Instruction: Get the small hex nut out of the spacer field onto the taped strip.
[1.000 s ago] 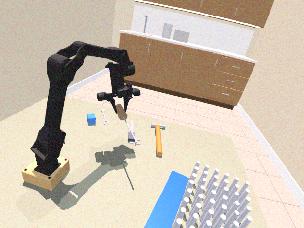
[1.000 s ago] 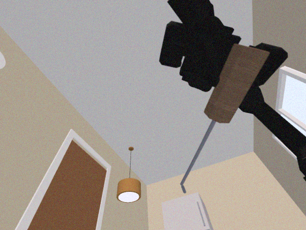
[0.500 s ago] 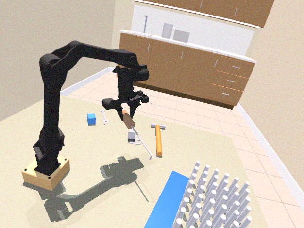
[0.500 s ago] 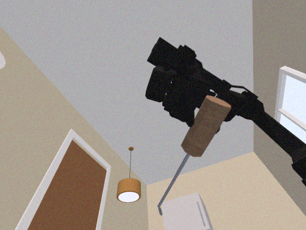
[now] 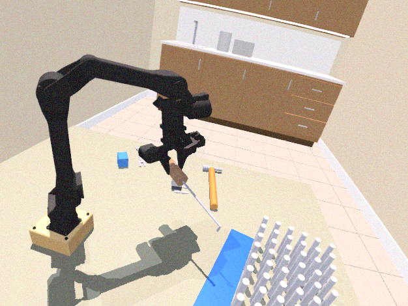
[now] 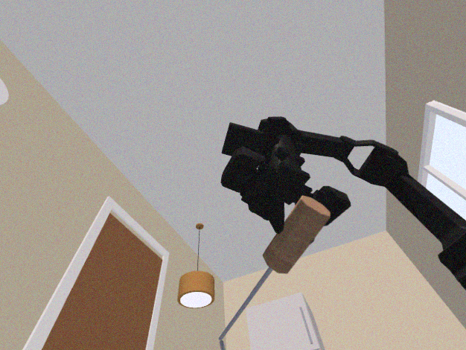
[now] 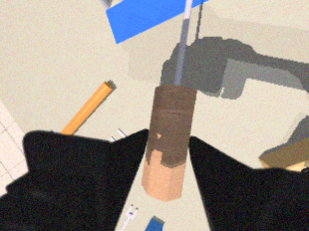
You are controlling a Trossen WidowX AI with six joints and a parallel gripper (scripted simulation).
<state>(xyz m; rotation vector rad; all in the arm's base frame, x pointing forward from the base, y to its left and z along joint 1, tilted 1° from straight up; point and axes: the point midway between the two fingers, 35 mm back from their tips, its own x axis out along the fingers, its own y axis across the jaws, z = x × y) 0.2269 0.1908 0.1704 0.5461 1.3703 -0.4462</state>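
The blue taped strip lies 22 cm ahead of my gripper tip, 19 cm below it and 14 cm to the right of it. From my gripper tip the other things lie so: hex nut 37 cm ahead, 21 cm to the right, 18 cm below; then wooden-handled hook tool 8 cm ahead, 6 cm to the right, 2 cm below; then small wrench 32 cm to the left, 26 cm behind, 19 cm below.
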